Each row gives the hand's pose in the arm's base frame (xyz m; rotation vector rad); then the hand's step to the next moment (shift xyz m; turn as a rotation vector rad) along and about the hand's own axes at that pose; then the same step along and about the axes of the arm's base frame.
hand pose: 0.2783 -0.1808 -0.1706 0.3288 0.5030 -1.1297
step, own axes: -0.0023 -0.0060 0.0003 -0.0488 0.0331 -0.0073
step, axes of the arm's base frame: -0.0062 -0.0008 0.0015 0.0125 0.0545 0.0201
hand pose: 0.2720 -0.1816 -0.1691 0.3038 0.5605 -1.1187
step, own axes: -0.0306 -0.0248 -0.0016 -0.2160 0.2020 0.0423
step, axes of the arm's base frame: -0.0327 0.0137 0.0171 0.1259 0.2271 0.1477
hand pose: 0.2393 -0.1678 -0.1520 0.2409 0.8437 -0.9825
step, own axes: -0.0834 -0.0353 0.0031 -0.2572 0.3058 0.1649
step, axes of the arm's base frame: -0.0500 0.0315 0.0687 0.2621 0.2456 0.2405
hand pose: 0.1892 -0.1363 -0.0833 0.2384 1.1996 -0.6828
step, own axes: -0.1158 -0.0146 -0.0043 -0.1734 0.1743 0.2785
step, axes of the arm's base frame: -0.0345 0.0325 0.1068 0.2872 0.0547 0.2292
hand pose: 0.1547 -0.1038 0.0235 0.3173 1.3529 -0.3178
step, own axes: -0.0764 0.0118 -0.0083 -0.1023 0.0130 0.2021
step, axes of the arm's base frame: -0.0170 0.0172 0.0739 0.1673 -0.0651 0.1388
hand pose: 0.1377 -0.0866 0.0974 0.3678 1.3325 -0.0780
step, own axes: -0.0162 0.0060 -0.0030 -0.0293 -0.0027 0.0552
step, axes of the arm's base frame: -0.0052 0.0041 0.0163 0.0437 -0.0239 0.0378
